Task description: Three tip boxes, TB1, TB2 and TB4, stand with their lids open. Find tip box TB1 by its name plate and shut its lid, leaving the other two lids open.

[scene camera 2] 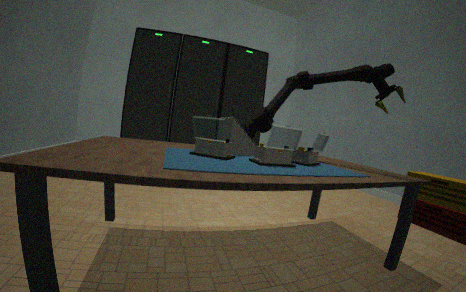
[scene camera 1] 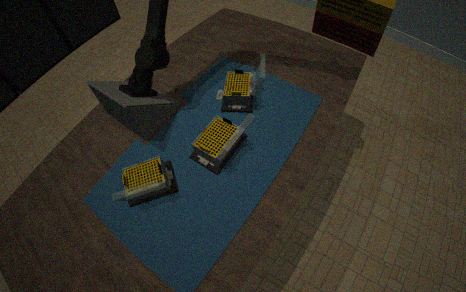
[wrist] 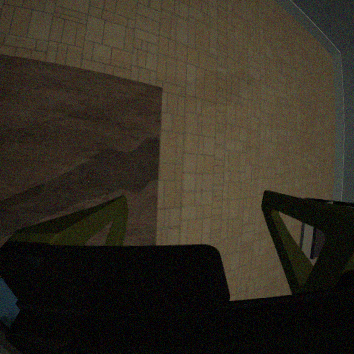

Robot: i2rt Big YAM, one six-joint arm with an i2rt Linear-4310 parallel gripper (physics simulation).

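Pixels of known places: gripper, fingertip midpoint: (scene camera 2: 396,108) (wrist: 195,201); arm's base at its link origin: (scene camera 2: 242,136) (scene camera 1: 138,92).
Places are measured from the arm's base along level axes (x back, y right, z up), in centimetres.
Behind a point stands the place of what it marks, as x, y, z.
Three tip boxes with yellow racks stand open on the mat, name plates too small to read, so I cannot tell which is TB1. The back box (scene camera 1: 238,85) (scene camera 2: 307,157) {-32.8, -18.2, -4.9} has its clear lid (scene camera 1: 262,66) {-34.1, -25.0, 6.0} (scene camera 2: 323,142) {-33.2, -26.1, 2.4} up on the right. The middle box (scene camera 1: 216,137) (scene camera 2: 274,155) {-37.3, 1.3, -4.6} has its lid (scene camera 1: 247,122) {-41.5, -3.9, 5.8} (scene camera 2: 285,137) {-40.8, -0.1, 2.4} raised on its right side. The near-left box (scene camera 1: 144,176) (scene camera 2: 212,147) {-27.2, 22.1, -4.7} has its lid (scene camera 1: 119,195) {-27.2, 28.8, 5.9} (scene camera 2: 206,128) {-28.9, 25.5, 2.1} raised on its lower-left side. My gripper (scene camera 2: 396,107) {-50.3, -56.4, 23.2} (wrist: 195,201) {-50.3, -56.4, 23.2} is open and empty, high above and beyond the right-hand box in scene camera 2.
The blue mat (scene camera 1: 200,215) {-41.3, 19.5, -8.4} (scene camera 2: 185,162) {-41.8, 33.4, -8.4} lies on the brown table (scene camera 1: 65,225) {-7.5, 49.2, -8.7} (scene camera 2: 100,155) {-40.6, 59.1, -8.7}. The grey arm base (scene camera 1: 135,111) {-10.8, 8.2, 4.7} stands left of the boxes in scene camera 1. Dark cabinets (scene camera 2: 197,90) stand behind the table. The wrist view shows the table corner (wrist: 100,115) {-49.1, -69.5, -8.7} and floor.
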